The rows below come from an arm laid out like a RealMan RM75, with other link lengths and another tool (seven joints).
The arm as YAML. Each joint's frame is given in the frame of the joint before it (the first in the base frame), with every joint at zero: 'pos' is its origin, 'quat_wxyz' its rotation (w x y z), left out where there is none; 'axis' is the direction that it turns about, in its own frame. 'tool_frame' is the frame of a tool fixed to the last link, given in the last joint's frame.
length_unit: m
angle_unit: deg
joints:
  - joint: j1
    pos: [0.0, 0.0, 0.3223]
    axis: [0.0, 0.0, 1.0]
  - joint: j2
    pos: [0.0, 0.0, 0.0]
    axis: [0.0, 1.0, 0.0]
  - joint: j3
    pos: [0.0, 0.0, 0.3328]
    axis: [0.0, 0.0, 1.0]
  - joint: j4
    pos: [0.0, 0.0, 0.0]
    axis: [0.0, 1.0, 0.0]
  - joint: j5
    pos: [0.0, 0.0, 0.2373]
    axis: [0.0, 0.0, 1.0]
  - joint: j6
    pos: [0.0, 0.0, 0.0]
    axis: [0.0, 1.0, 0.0]
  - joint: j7
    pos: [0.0, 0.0, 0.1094]
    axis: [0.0, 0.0, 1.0]
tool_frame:
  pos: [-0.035, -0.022, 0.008]
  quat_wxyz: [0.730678, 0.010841, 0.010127, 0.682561]
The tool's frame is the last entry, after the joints.
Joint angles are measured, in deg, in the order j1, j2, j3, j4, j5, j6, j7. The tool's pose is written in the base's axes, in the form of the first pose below.
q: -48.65, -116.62, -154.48, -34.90, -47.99, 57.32, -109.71
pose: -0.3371 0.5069 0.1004 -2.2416 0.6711 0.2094
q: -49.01, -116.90, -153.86, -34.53, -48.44, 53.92, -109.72
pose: -0.3361 0.5117 0.0992 -2.2125 0.6530 0.2464
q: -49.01, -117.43, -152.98, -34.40, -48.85, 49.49, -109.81
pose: -0.3381 0.5150 0.0978 -2.1754 0.6241 0.3008
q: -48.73, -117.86, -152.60, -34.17, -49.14, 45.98, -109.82
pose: -0.3429 0.5151 0.0965 -2.1472 0.5910 0.3439
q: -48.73, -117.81, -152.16, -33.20, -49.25, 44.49, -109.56
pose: -0.3455 0.5149 0.0937 -2.1465 0.5835 0.3625
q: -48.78, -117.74, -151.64, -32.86, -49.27, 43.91, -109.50
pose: -0.3457 0.5155 0.0929 -2.1469 0.5878 0.3725
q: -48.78, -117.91, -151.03, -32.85, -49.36, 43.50, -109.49
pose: -0.3447 0.5157 0.0909 -2.1476 0.5943 0.3781
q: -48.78, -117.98, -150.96, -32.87, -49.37, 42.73, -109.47
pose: -0.3452 0.5162 0.0913 -2.1395 0.5897 0.3888
